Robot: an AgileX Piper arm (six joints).
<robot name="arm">
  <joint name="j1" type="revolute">
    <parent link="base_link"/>
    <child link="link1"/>
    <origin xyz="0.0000 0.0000 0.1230" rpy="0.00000 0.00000 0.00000"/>
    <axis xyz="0 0 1"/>
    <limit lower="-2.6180" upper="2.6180"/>
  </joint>
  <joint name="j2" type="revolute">
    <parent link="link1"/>
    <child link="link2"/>
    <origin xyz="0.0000 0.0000 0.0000" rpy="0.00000 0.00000 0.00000"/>
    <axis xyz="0 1 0"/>
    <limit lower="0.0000" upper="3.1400"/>
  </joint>
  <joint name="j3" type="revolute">
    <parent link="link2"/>
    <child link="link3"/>
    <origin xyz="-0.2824 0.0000 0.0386" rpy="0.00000 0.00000 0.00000"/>
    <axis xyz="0 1 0"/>
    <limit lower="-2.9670" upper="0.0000"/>
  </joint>
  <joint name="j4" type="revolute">
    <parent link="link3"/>
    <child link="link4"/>
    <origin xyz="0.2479 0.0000 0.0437" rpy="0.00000 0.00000 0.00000"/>
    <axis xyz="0.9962 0 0.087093"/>
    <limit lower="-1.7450" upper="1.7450"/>
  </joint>
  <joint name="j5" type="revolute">
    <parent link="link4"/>
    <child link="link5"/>
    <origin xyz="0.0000 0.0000 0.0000" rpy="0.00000 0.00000 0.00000"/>
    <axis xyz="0 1 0"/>
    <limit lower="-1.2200" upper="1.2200"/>
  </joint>
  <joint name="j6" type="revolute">
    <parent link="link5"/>
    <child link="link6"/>
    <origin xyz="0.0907 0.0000 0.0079" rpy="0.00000 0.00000 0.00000"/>
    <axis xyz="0.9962 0 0.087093"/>
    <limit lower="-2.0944" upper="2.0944"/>
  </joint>
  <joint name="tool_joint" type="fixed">
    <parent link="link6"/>
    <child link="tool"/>
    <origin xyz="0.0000 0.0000 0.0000" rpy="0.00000 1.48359 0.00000"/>
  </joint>
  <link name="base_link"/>
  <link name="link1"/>
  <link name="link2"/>
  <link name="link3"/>
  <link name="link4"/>
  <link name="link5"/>
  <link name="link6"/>
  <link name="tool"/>
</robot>
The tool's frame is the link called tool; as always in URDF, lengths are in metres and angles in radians.
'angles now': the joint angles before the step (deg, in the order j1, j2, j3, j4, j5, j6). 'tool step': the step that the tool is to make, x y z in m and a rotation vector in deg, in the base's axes. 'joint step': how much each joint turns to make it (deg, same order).
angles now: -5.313 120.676 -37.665 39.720 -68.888 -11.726
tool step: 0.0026 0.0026 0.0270 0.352 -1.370 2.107
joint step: 0.008 -5.923 0.120 -1.030 4.097 -2.229
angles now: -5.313 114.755 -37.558 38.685 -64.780 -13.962
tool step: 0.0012 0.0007 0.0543 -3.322 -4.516 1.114
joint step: 0.003 -9.848 -1.130 0.685 3.402 -6.288
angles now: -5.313 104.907 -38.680 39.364 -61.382 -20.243
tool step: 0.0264 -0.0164 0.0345 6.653 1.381 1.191
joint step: -3.488 -3.365 -9.593 2.803 16.676 -4.784
